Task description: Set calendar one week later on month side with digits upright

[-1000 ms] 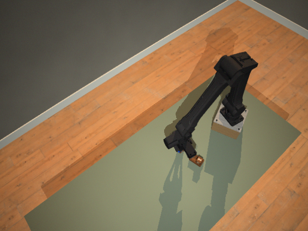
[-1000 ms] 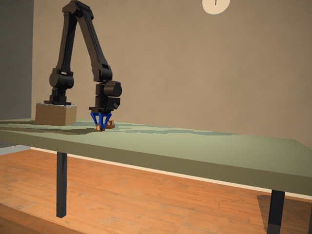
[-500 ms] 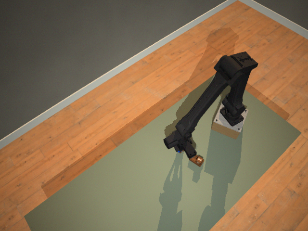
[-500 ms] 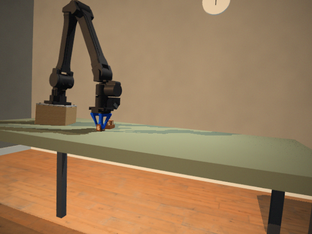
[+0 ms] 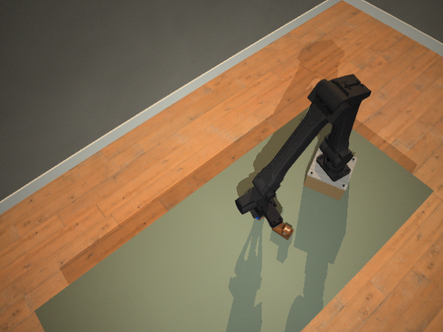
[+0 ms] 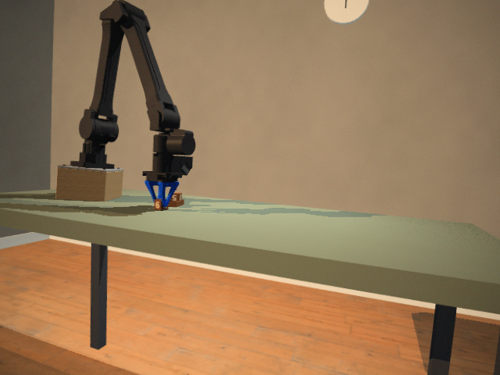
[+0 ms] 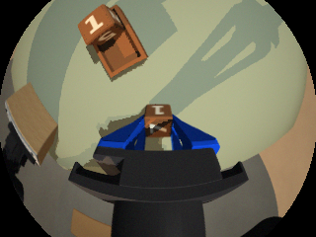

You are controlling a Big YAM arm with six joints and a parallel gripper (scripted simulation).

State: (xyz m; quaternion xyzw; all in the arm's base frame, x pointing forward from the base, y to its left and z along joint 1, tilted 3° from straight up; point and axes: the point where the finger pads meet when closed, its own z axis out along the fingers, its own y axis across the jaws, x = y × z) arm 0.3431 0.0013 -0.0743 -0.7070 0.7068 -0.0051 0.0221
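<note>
Now: hand right at the brown digit cube. From my hand the other things lie so: brown tray 5 cm behind, 10 cm to the left, 1 cm below.
</note>
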